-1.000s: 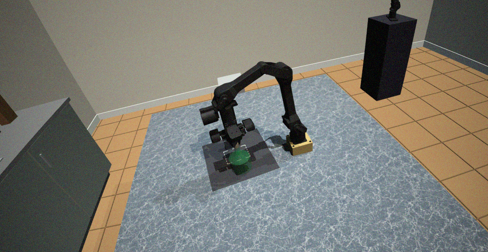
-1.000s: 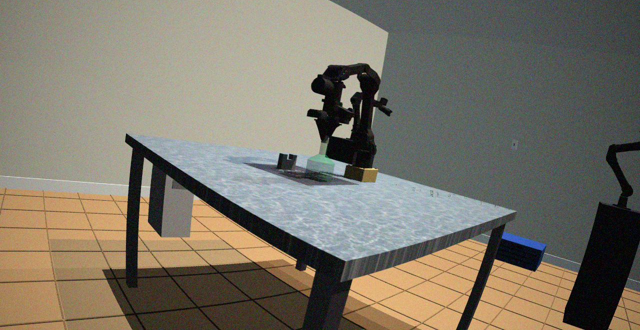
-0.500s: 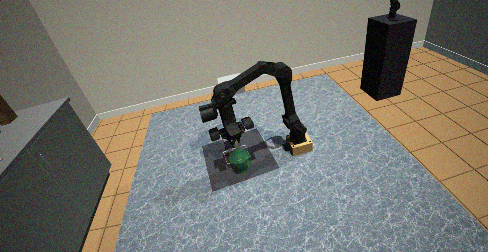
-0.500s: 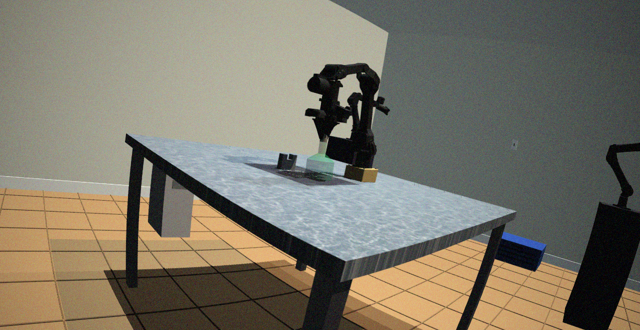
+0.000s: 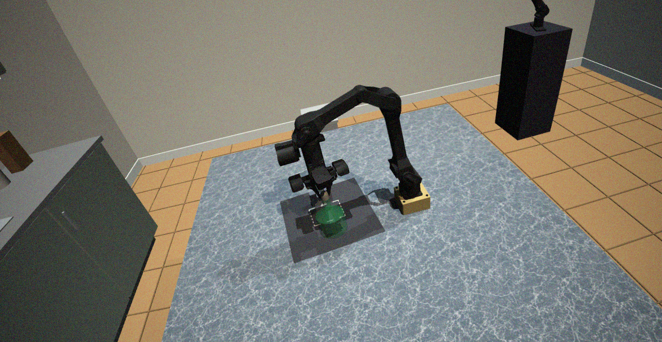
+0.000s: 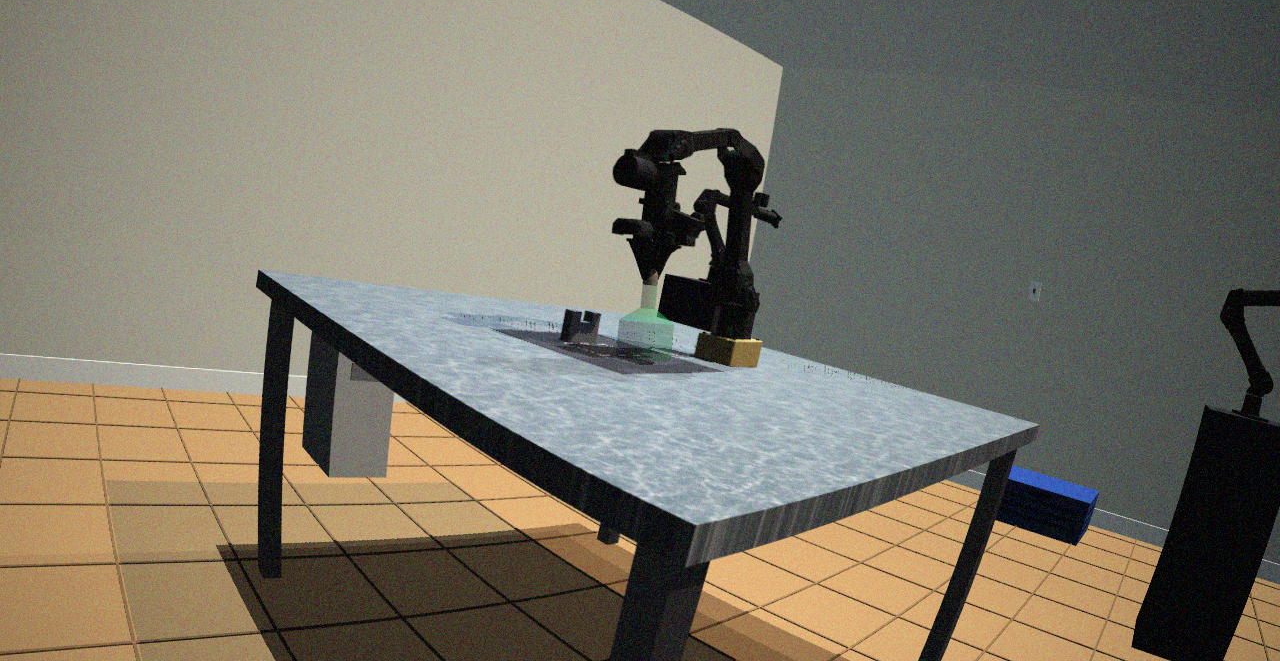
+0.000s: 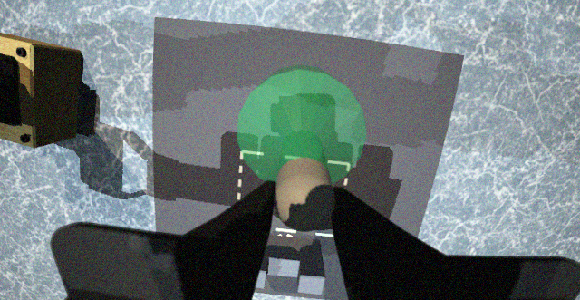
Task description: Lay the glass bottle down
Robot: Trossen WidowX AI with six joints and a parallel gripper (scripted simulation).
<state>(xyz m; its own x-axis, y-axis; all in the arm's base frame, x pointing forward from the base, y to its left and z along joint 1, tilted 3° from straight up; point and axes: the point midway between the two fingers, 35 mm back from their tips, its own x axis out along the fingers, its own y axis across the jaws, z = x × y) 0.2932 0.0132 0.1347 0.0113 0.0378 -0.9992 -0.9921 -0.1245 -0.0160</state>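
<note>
The dark mat is 10 mm ahead of my gripper tip, 60 mm to the right of it and 140 mm below it. From my gripper tip the other things lie so: green glass bottle (10 mm to the left, 50 mm below).
</note>
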